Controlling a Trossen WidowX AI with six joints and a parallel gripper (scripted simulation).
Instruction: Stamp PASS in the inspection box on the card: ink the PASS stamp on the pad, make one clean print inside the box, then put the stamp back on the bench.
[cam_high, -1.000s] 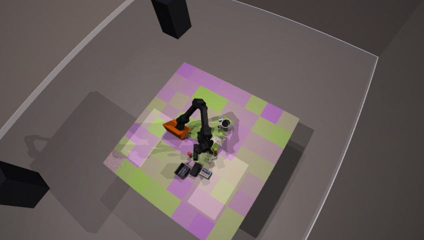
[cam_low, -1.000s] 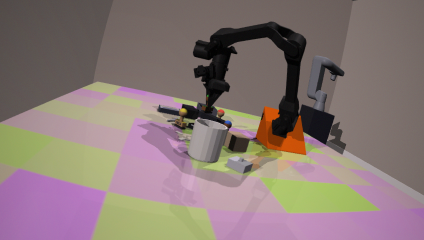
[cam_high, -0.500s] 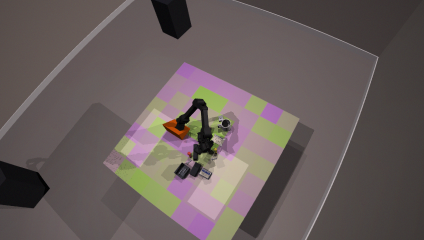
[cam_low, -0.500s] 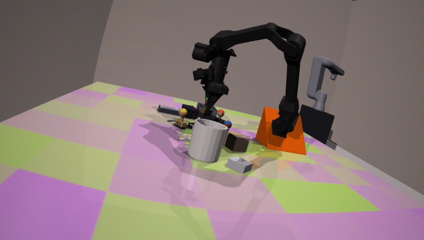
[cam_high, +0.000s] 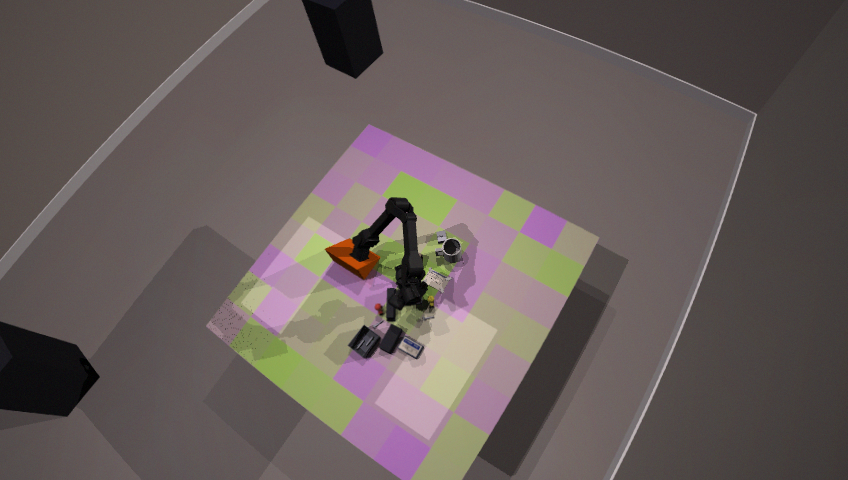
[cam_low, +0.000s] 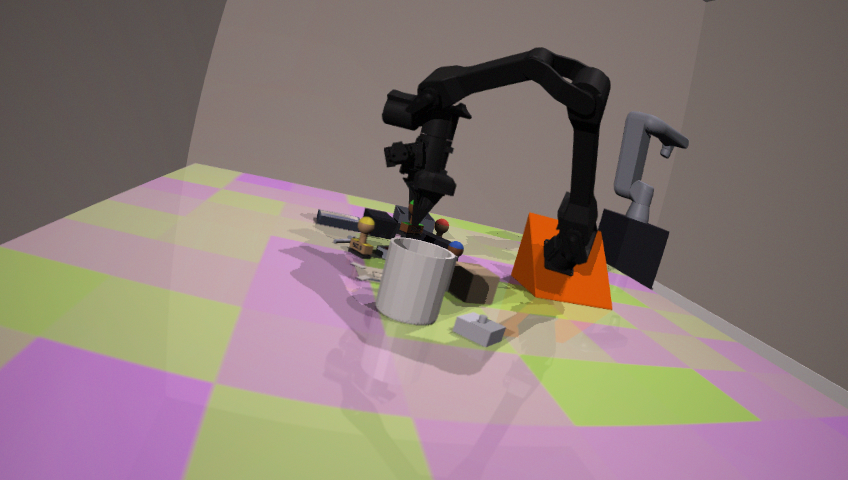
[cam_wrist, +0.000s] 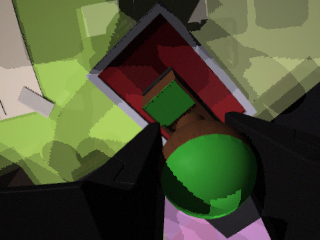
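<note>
The red ink pad lies 6 cm below my gripper tip. The rest, counted from my gripper tip: green-knobbed stamp: right at my gripper tip; then dark block: 5 cm behind, 7 cm to the right, 5 cm below; then yellow-knobbed stamp: 8 cm ahead, 4 cm to the left, 5 cm below.
</note>
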